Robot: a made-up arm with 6 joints.
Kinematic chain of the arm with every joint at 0, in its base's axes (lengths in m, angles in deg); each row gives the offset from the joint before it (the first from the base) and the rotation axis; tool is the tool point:
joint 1: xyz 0 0 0.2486 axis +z
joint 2: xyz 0 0 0 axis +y
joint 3: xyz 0 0 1.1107 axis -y
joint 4: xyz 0 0 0 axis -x
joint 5: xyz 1.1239 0 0 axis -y
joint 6: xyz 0 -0.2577 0 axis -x
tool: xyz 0 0 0
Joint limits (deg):
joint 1: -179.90..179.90
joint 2: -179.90..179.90
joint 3: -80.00..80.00
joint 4: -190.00..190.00
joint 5: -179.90..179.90
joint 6: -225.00..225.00
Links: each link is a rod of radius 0.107 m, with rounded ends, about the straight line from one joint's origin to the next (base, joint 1, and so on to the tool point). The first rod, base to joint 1, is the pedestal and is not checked.
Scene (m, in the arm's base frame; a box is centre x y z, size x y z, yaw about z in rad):
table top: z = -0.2
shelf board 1: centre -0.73 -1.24 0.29 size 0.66 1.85 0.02 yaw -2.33
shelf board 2: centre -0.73 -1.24 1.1 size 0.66 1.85 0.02 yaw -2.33
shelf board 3: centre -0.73 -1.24 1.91 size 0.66 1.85 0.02 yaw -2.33
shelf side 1: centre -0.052 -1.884 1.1 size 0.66 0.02 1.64 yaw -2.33
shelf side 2: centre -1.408 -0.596 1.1 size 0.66 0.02 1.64 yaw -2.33
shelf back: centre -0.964 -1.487 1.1 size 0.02 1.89 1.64 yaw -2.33
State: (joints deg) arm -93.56 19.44 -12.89 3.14 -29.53 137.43
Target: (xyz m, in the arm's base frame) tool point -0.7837 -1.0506 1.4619
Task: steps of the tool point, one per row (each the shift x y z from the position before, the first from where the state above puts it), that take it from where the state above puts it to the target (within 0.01 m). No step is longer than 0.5 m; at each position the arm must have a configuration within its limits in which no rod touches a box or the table.
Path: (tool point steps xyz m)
1: 0.1379 0.1205 0.0079
2: 0.1071 0.1375 -0.0079
3: -0.1824 0.1175 0.3892
4: -0.1134 0.2972 0.3659
5: -0.1033 -0.1494 0.0338
6: -0.1321 -0.1413 0.0004
7: -0.1582 -0.1243 -0.0343

